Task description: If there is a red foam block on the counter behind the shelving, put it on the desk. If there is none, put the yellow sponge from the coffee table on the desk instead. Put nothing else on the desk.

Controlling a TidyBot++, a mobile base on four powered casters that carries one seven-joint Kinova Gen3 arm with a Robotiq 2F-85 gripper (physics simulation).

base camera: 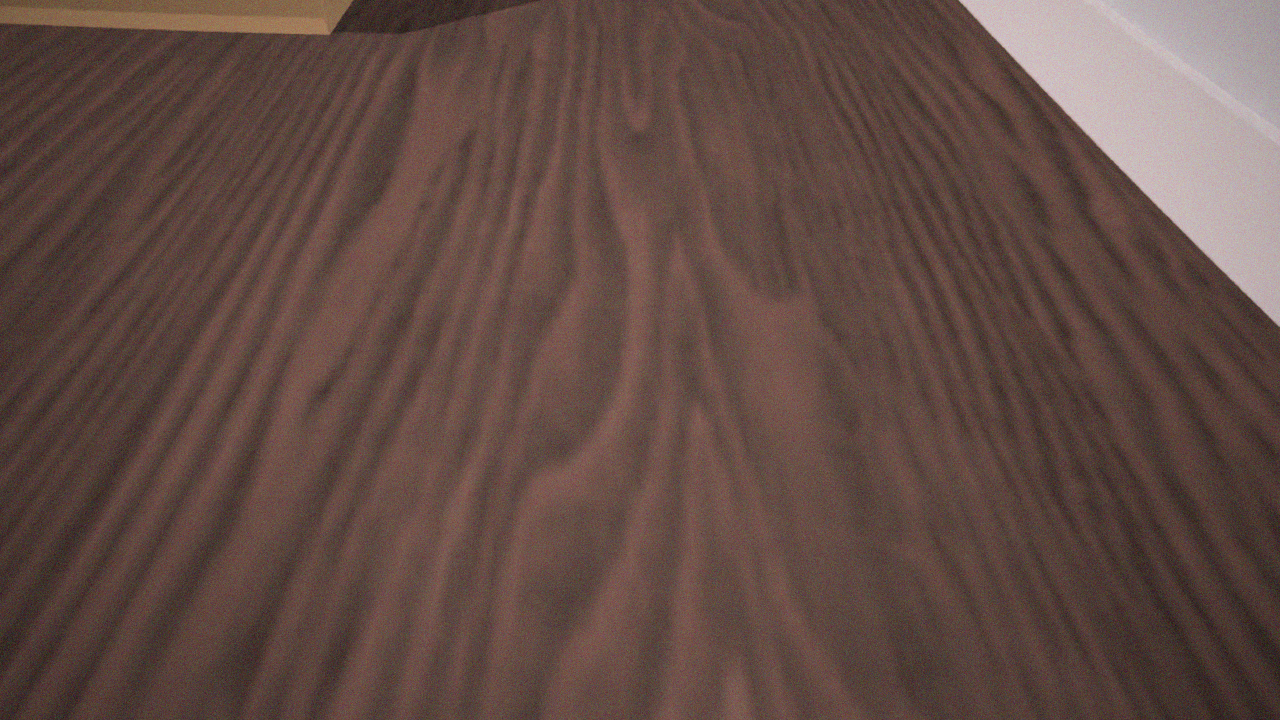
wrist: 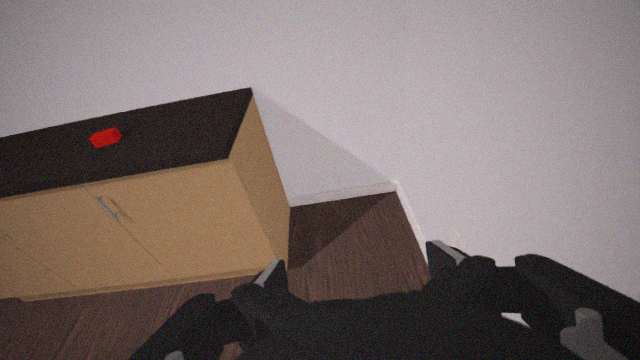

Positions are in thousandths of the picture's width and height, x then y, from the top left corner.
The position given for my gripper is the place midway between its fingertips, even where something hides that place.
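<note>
I can see a tan counter (wrist: 299, 535), and with it my own gripper (wrist: 555, 740).
</note>
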